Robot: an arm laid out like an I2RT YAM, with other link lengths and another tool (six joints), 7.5 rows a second.
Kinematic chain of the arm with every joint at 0, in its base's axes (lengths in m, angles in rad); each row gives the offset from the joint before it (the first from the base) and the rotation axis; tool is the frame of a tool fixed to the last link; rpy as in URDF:
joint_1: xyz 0 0 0.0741 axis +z
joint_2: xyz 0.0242 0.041 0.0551 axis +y
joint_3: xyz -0.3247 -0.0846 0 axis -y
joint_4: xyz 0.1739 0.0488 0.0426 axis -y
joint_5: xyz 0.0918 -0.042 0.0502 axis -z
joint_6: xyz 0.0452 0 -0.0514 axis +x
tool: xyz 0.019 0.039 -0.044 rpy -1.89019 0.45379 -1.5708
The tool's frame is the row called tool.
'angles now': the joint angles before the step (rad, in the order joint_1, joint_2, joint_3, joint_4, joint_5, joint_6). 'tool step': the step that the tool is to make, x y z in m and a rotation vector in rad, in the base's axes. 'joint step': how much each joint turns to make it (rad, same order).
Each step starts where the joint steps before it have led.
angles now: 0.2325 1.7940 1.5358 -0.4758 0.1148 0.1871
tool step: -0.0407 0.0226 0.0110 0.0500 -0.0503 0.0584
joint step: 0.0887 -0.1303 -0.1459 0.0724 0.0008 0.0461
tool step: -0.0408 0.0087 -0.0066 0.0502 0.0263 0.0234
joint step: 0.0615 -0.1069 -0.1573 0.0354 -0.0060 0.0680
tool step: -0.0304 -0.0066 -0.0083 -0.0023 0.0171 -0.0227
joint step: 0.0241 -0.0914 -0.1177 0.0054 0.0328 0.0339
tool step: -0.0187 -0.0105 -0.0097 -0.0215 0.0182 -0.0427
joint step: 0.0005 -0.0594 -0.0808 -0.0071 0.0406 0.0196
